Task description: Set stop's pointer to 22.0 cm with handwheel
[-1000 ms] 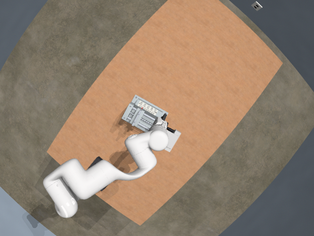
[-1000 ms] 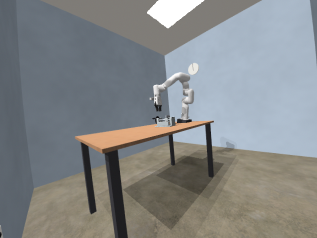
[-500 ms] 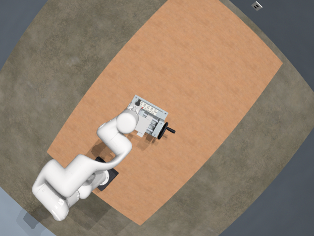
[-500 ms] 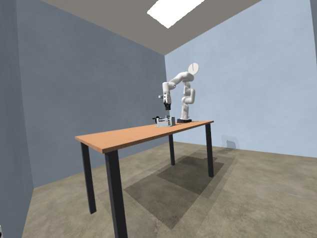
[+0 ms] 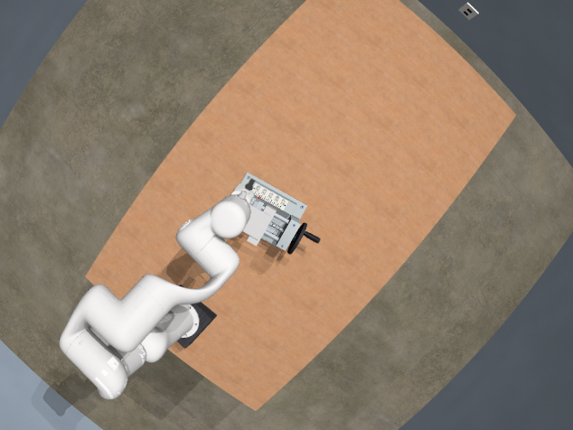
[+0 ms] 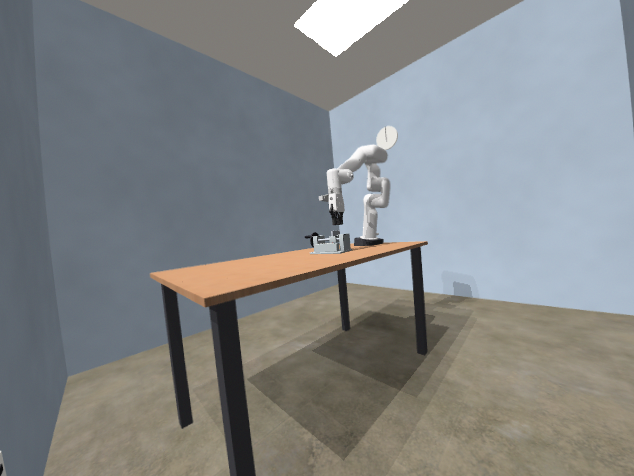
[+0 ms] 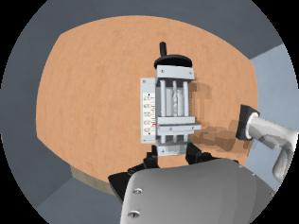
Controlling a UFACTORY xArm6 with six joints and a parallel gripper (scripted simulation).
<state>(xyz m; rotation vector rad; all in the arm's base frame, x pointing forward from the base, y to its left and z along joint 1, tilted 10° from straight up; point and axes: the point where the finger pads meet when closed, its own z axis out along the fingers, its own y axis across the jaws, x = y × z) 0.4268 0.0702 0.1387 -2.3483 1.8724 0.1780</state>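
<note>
Right now my hand is 40 mm short of the handwheel, 190 mm to the left of it and 80 mm above it.
</note>
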